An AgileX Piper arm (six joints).
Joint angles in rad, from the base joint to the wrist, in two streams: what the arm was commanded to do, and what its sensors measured. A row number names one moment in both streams.
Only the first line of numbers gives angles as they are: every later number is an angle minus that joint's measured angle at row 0.
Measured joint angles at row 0:
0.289, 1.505, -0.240, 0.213, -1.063, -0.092
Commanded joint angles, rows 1 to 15:
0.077, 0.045, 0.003, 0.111, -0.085, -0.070
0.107, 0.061, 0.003, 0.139, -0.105, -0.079
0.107, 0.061, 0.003, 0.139, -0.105, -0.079
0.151, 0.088, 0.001, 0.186, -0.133, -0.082
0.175, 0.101, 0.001, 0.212, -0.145, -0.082
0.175, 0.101, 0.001, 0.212, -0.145, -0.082
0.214, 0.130, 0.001, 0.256, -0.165, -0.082
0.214, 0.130, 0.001, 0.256, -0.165, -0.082
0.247, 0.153, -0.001, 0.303, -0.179, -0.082
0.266, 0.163, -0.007, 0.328, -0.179, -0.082
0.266, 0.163, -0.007, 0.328, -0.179, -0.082
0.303, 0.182, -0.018, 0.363, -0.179, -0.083
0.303, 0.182, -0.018, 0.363, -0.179, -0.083
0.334, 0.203, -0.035, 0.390, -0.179, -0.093
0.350, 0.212, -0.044, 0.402, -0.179, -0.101
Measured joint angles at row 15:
0.311, 0.196, -0.017, 0.367, -0.135, -0.079
